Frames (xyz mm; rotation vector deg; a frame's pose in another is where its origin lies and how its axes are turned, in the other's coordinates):
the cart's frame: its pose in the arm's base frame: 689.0 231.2 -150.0 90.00 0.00 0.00
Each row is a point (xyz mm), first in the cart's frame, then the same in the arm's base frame.
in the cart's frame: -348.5 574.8 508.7
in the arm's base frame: 340.5 -277.5 424.8
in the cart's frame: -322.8 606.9 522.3
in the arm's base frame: 366.2 -291.1 456.9
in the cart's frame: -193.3 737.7 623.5
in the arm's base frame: 495.7 -392.3 587.7
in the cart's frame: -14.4 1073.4 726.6
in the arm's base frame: 674.6 -495.4 923.4
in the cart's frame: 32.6 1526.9 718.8
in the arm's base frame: 721.6 -487.6 1376.9
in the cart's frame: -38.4 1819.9 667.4
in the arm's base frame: 650.6 -436.2 1669.9
